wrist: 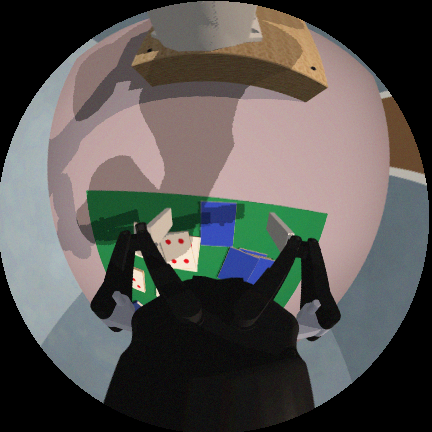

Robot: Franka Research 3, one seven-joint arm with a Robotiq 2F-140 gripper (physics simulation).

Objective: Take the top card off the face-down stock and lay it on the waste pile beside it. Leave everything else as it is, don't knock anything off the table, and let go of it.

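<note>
A blue face-down stock (218,223) lies on the green mat (305,220), near the mat's far edge. Face-up cards with red pips (181,250) overlap in a loose pile just to its lower left. Several blue face-down cards (240,264) lie fanned to its lower right, partly hidden by the gripper's right finger. My gripper (219,218) is open wide and empty. Its two pads stand apart on the left and right of the stock in the view, with the left pad overlapping the edge of the face-up cards. The height of the fingertips above the mat is hard to tell.
Another face-up card (138,280) shows at the lower left, with a blue edge below it, both partly hidden by the gripper. The pink table (310,150) surrounds the mat. A wooden block (225,70) with a grey body (205,25) on it stands at the far side.
</note>
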